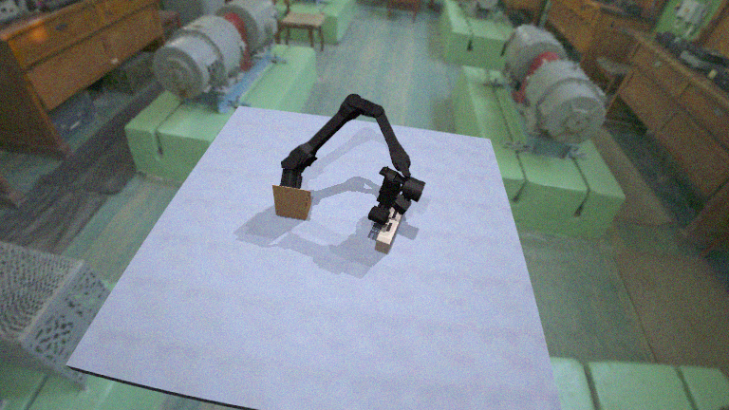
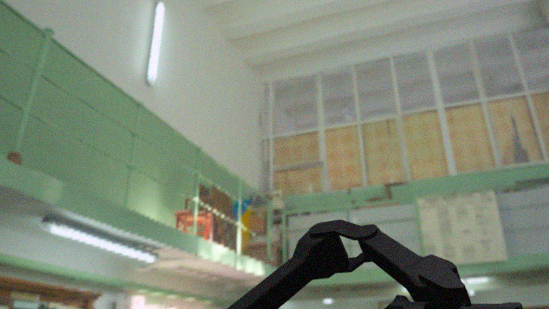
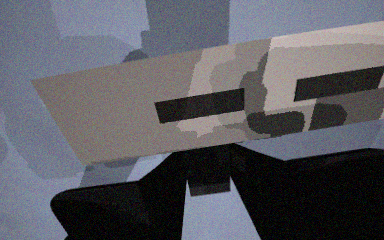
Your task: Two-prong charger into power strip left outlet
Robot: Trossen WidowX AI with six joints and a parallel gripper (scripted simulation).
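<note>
My gripper tip is now 2 cm short of the black two-prong charger, 1 cm to the left of it and 1 cm below it.
</note>
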